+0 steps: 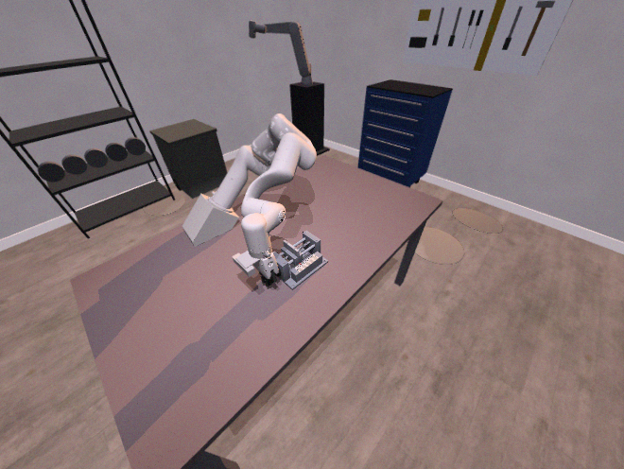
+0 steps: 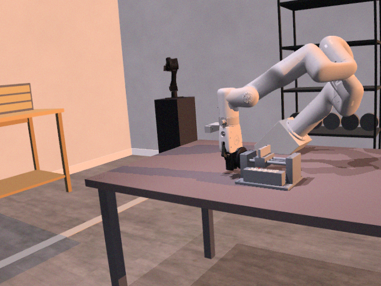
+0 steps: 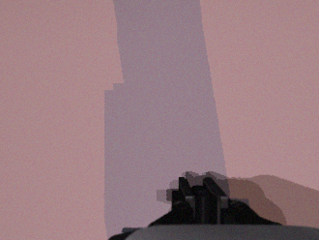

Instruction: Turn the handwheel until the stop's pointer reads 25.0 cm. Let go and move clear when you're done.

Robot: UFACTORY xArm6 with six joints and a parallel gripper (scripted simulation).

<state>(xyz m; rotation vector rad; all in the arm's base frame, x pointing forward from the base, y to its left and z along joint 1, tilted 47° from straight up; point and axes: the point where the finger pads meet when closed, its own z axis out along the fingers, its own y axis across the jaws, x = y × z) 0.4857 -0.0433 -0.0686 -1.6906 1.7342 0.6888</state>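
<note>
My hand is 20 mm to the right of the black handwheel and 10 mm below it. Also, from my hand: sliding stop block (130 mm to the left, 40 mm above).
</note>
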